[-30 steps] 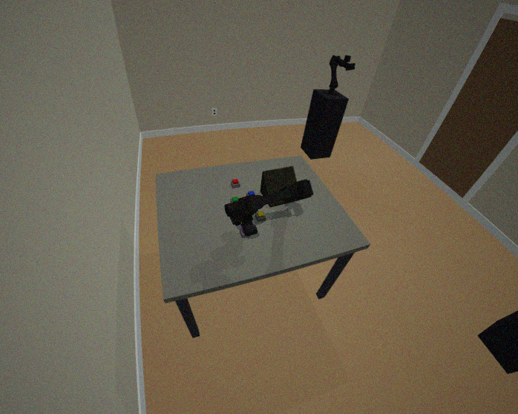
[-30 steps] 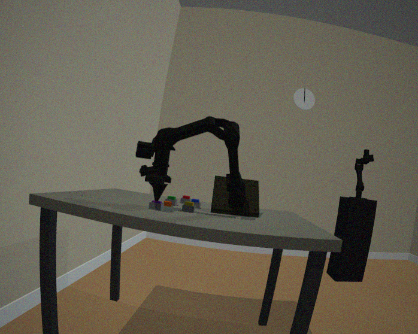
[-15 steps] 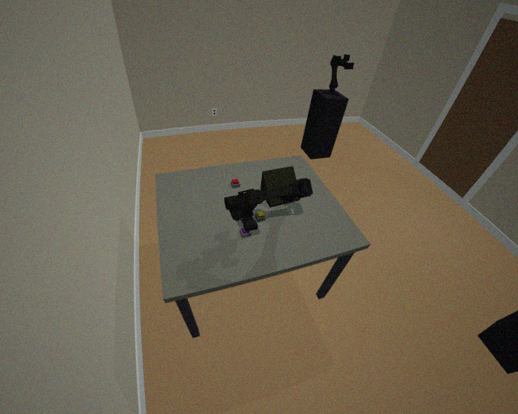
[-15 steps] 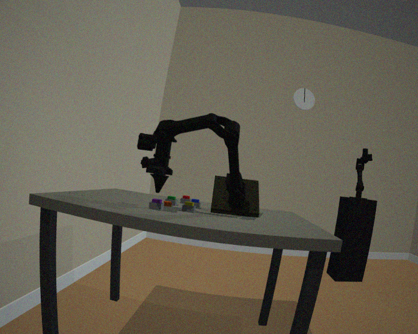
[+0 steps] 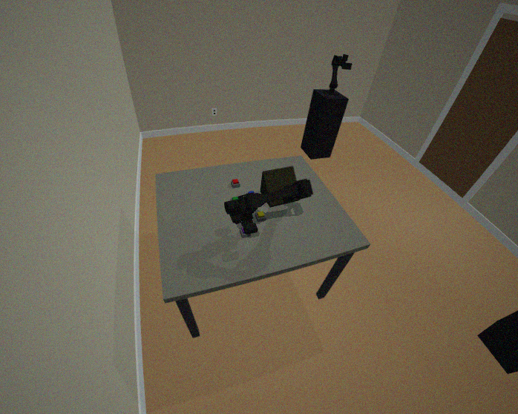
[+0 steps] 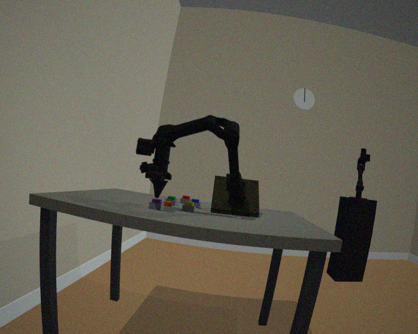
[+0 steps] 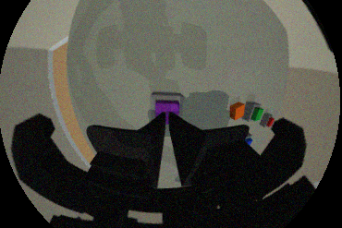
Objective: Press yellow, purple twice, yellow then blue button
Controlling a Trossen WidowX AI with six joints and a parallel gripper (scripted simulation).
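My gripper tip is 1 cm above the purple button. Also, from my gripper tip: orange block: 17 cm to the right, 3 cm below, 1 cm behind; green button: 24 cm to the right, 1 cm below, 1 cm behind; yellow button: 12 cm behind, 9 cm to the right, 1 cm below.
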